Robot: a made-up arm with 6 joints.
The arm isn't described. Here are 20 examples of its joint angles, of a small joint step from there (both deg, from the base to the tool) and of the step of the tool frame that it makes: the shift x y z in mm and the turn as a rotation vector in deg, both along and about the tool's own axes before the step.
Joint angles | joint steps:
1: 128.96 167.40 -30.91 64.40 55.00 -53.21 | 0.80 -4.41 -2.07 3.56 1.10 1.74
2: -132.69 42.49 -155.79 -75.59 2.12 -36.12 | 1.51 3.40 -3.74 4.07 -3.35 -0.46
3: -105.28 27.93 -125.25 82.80 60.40 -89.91 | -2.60 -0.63 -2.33 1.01 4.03 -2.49
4: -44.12 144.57 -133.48 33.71 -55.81 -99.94 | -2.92 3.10 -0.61 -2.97 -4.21 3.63
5: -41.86 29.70 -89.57 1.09 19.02 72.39 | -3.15 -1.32 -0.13 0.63 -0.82 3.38
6: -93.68 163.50 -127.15 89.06 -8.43 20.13 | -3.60 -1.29 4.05 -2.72 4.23 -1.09
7: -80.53 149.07 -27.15 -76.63 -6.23 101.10 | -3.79 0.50 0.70 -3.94 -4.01 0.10
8: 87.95 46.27 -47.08 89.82 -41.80 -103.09 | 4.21 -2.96 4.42 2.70 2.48 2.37
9: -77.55 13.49 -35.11 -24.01 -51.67 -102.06 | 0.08 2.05 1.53 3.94 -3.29 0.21
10: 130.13 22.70 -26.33 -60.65 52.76 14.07 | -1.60 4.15 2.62 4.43 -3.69 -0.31
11: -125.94 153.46 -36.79 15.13 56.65 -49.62 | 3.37 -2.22 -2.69 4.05 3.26 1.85
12: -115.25 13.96 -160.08 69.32 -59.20 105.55 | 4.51 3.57 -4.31 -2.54 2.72 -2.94
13: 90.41 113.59 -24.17 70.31 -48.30 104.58 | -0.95 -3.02 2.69 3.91 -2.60 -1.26
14: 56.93 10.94 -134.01 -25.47 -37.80 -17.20 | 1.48 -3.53 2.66 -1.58 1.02 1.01
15: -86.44 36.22 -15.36 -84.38 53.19 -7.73 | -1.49 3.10 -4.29 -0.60 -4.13 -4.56
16: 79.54 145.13 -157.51 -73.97 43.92 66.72 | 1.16 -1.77 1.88 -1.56 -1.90 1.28
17: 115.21 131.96 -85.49 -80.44 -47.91 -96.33 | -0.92 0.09 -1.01 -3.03 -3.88 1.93
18: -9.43 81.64 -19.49 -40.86 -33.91 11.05 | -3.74 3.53 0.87 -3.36 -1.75 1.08
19: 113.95 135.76 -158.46 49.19 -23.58 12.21 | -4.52 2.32 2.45 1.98 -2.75 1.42
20: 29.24 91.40 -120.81 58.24 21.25 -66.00 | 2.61 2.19 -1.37 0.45 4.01 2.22
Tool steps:
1: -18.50 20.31 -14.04 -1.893 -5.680 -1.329
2: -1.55 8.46 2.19 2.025 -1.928 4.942
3: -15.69 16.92 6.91 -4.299 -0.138 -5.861
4: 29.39 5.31 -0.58 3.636 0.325 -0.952
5: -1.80 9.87 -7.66 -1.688 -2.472 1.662
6: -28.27 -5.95 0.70 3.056 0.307 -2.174
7: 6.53 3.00 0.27 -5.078 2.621 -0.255
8: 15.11 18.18 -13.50 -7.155 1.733 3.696
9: -1.77 11.35 -3.59 -0.488 2.291 3.714
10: 7.23 27.51 14.40 -5.949 2.728 -1.442
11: -13.28 6.94 -15.74 0.700 -1.865 1.975
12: -16.79 22.29 23.63 -1.219 0.206 -3.818
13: -12.75 14.22 -5.09 -3.554 -2.736 2.105
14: -5.21 -19.15 -0.93 0.492 0.824 -0.059
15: -7.02 -18.84 3.86 1.462 -2.595 -3.663
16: -9.16 9.72 -7.98 -2.506 -1.627 0.120
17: 2.55 -3.35 -4.18 3.419 -0.889 -0.406
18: 21.08 -2.91 -0.56 -0.781 2.998 1.860
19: -21.79 -51.31 2.15 4.934 -4.039 -1.190
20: 9.46 22.51 9.97 -6.179 1.623 3.802
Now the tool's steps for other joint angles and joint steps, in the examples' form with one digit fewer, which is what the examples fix.
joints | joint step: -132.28 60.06 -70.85 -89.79 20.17 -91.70 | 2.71 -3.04 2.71 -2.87 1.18 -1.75
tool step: 2.4 -5.4 -13.3 1.37 1.18 -3.60
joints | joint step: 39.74 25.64 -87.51 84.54 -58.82 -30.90 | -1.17 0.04 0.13 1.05 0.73 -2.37
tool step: 2.0 0.3 -1.7 -0.08 0.29 -2.56
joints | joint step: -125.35 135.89 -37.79 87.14 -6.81 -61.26 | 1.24 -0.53 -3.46 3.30 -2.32 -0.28
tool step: -22.2 9.5 -4.4 0.38 -4.38 2.31
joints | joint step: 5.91 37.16 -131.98 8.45 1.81 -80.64 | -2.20 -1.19 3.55 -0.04 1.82 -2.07
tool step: -3.7 17.9 -2.0 -4.14 0.73 -4.28
